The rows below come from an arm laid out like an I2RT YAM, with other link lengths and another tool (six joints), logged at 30 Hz.
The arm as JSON. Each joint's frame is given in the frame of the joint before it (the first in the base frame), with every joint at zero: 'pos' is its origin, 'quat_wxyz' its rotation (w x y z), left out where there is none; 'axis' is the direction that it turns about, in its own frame. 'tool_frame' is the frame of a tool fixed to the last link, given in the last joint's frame.
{
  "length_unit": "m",
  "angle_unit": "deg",
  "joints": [
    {
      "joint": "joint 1",
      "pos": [
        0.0,
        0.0,
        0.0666
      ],
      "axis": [
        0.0,
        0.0,
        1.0
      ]
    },
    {
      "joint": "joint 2",
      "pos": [
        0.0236,
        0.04,
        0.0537
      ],
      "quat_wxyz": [
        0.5,
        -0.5,
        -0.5,
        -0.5
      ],
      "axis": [
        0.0,
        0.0,
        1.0
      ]
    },
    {
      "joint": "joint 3",
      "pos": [
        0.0,
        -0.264,
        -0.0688
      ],
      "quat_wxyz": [
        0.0,
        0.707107,
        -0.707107,
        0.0
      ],
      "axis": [
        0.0,
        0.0,
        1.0
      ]
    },
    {
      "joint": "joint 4",
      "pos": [
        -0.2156,
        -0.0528,
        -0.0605
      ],
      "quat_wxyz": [
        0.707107,
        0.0,
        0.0,
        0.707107
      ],
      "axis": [
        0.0,
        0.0,
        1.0
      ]
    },
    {
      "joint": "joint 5",
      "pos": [
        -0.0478,
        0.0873,
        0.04
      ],
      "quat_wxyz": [
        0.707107,
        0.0,
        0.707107,
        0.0
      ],
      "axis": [
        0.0,
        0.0,
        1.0
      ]
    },
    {
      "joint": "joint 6",
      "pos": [
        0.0,
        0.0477,
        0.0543
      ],
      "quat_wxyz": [
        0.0,
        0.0,
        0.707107,
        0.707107
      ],
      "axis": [
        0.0,
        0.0,
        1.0
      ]
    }
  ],
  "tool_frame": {
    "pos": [
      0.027,
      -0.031,
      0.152
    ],
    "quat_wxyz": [
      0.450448,
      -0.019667,
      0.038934,
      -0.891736
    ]
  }
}
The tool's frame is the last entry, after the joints.
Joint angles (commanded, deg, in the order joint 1, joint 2, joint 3, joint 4, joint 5, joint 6), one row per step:
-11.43, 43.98, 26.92, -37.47, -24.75, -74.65
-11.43, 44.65, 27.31, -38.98, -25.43, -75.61
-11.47, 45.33, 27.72, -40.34, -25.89, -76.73
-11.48, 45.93, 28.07, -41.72, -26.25, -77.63
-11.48, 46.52, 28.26, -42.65, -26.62, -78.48
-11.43, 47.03, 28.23, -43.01, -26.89, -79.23
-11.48, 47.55, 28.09, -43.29, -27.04, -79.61
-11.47, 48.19, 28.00, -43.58, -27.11, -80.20
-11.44, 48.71, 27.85, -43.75, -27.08, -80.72
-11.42, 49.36, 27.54, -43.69, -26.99, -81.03
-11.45, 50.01, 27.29, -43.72, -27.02, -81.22
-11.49, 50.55, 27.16, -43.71, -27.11, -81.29
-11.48, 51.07, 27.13, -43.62, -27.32, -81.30
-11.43, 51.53, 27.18, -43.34, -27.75, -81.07
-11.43, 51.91, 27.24, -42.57, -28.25, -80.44
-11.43, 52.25, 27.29, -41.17, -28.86, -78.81
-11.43, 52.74, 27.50, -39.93, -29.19, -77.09
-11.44, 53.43, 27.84, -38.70, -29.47, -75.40
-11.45, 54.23, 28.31, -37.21, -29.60, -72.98
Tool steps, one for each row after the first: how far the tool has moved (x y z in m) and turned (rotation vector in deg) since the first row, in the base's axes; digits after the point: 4 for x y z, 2 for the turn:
-0.0046, 0.0035, -0.0032, 0.34, 1.34, 1.10
-0.0087, 0.0062, -0.0059, 0.41, 2.50, 2.16
-0.0130, 0.0086, -0.0088, 0.55, 3.73, 3.02
-0.0164, 0.0108, -0.0113, 0.68, 4.68, 3.87
-0.0186, 0.0127, -0.0135, 0.70, 5.25, 4.63
-0.0207, 0.0135, -0.0165, 0.84, 6.00, 4.95
-0.0228, 0.0145, -0.0196, 0.83, 6.78, 5.46
-0.0247, 0.0152, -0.0226, 0.73, 7.42, 5.88
-0.0265, 0.0155, -0.0265, 0.71, 8.21, 6.11
-0.0283, 0.0159, -0.0300, 0.87, 9.04, 6.25
-0.0294, 0.0163, -0.0322, 1.08, 9.63, 6.31
-0.0297, 0.0170, -0.0334, 1.37, 10.02, 6.43
-0.0289, 0.0182, -0.0331, 1.89, 10.13, 6.50
-0.0259, 0.0187, -0.0314, 2.53, 9.81, 6.24
-0.0202, 0.0185, -0.0281, 3.62, 9.18, 5.27
-0.0145, 0.0175, -0.0252, 4.58, 8.79, 4.12
-0.0085, 0.0161, -0.0222, 5.52, 8.49, 2.97
-0.0008, 0.0136, -0.0185, 6.68, 8.19, 1.22

